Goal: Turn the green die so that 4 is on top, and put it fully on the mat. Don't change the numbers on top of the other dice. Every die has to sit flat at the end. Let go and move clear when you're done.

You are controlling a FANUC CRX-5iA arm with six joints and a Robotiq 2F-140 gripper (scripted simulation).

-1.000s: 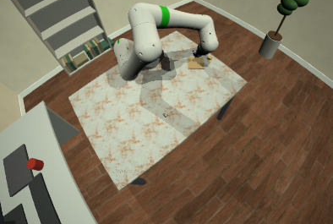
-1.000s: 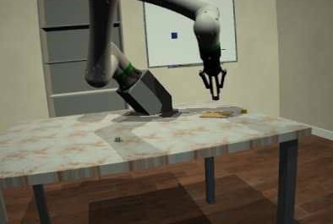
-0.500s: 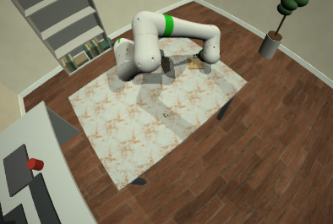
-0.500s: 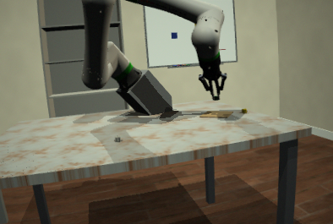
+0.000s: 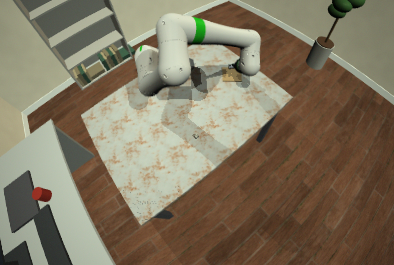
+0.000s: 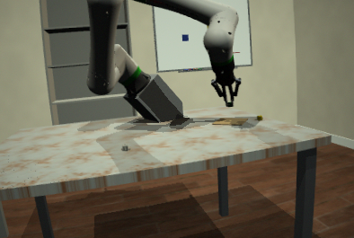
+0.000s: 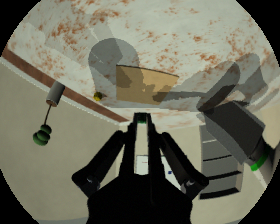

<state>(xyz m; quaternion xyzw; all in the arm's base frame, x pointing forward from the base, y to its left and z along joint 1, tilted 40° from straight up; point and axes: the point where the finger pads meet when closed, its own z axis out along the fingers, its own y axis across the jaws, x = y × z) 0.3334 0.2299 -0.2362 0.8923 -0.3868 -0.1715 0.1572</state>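
The tan mat is 110 mm below my hand, 20 mm to the left of it and 20 mm behind it. Also, from my hand: green die 20 mm to the left, 20 mm below, 20 mm behind; grey die 520 mm to the right, 130 mm ahead, 100 mm below; yellow die 140 mm to the left, 100 mm below, 50 mm ahead.
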